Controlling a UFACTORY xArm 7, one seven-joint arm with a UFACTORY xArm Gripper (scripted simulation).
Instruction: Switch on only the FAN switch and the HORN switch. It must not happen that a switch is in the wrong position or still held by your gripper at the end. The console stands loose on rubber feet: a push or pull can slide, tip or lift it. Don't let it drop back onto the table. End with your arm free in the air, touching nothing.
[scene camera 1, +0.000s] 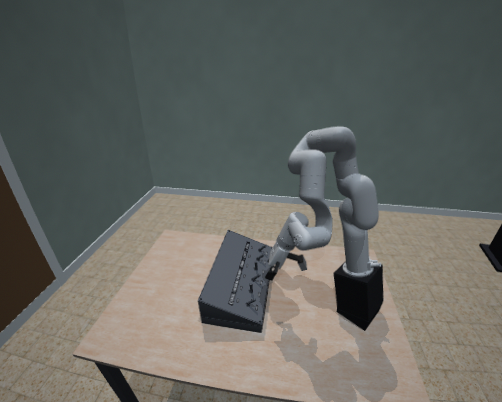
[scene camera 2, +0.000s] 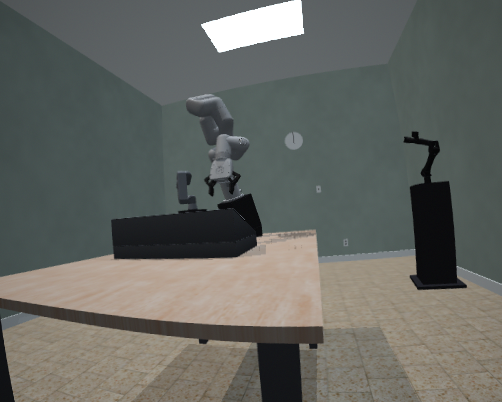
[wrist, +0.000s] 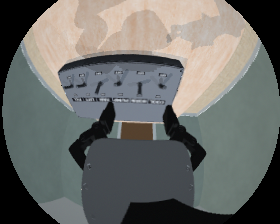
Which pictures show the console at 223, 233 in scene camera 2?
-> Scene camera 1, scene camera 2 and the wrist view: all of them.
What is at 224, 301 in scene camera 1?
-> A console.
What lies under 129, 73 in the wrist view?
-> A console.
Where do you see the gripper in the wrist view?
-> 139, 109
